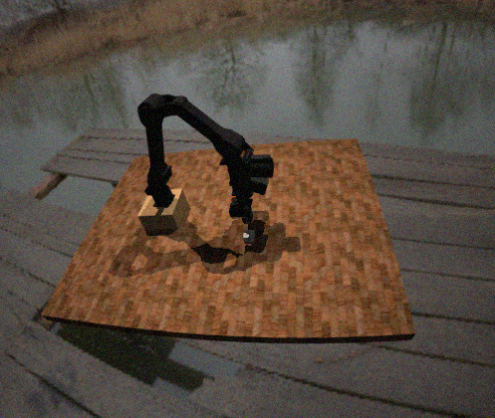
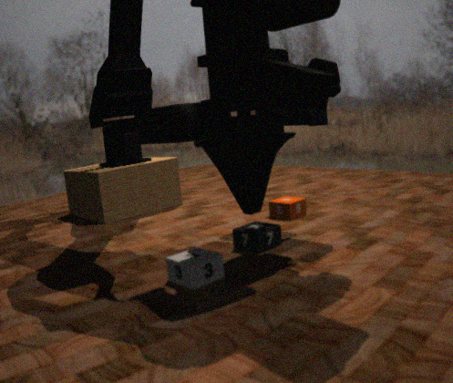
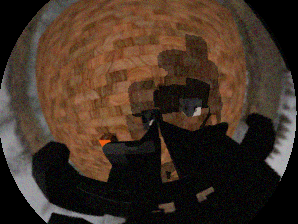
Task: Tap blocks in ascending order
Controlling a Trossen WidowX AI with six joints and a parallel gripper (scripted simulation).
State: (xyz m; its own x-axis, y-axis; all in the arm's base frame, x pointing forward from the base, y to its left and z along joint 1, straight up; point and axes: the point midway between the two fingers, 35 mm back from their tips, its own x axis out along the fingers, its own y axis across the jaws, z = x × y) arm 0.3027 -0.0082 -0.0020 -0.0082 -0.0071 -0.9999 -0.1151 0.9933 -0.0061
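Right now the black block is 20 mm below my gripper tip and 10 mm to the left of it. Also, from my gripper tip: orange block: 110 mm to the left, 70 mm behind, 20 mm below.
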